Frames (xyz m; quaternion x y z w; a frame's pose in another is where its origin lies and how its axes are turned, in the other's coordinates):
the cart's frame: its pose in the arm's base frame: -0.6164 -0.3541 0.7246 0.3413 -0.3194 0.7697 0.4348
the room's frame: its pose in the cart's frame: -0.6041 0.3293 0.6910 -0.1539 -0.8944 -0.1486 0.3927
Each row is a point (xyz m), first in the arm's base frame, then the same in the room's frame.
Working: the arm's base frame: its pose in the room's frame: -1.0198 -1.0025 0.4898 -0.8030 0.5821 0.1168 0.0520

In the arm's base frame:
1: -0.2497 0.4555 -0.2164
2: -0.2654 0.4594 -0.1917
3: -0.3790 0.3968 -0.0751
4: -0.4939 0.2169 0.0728
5: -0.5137 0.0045 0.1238
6: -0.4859 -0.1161 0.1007
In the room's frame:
1: -1.4973 -0.9639 0.7850
2: -1.5088 -0.9453 0.7652
3: -1.4979 -0.7950 0.6773
4: -1.3802 -0.5995 0.5533
5: -1.1914 -0.5027 0.4977
6: -1.0660 -0.4952 0.5069

